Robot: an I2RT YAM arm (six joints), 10 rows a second.
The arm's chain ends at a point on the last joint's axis. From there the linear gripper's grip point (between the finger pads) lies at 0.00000 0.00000 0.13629 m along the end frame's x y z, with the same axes.
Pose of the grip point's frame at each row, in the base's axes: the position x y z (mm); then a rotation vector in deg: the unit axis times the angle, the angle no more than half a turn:
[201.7 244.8 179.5 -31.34 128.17 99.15]
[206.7 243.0 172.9 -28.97 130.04 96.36]
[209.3 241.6 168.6 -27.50 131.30 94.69]
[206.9 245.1 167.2 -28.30 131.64 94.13]
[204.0 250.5 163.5 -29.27 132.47 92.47]
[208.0 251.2 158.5 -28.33 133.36 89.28]
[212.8 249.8 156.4 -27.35 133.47 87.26]
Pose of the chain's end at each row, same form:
[205.0 113.1 214.5 -31.34 128.17 99.15]
[205.4 112.5 212.3 -28.97 130.04 96.36]
[205.5 112.1 210.8 -27.50 131.30 94.69]
[203.7 115.9 210.6 -28.30 131.64 94.13]
[200.9 122.4 209.8 -29.27 132.47 92.47]
[200.7 124.7 208.8 -28.33 133.36 89.28]
[201.9 124.4 208.6 -27.35 133.47 87.26]

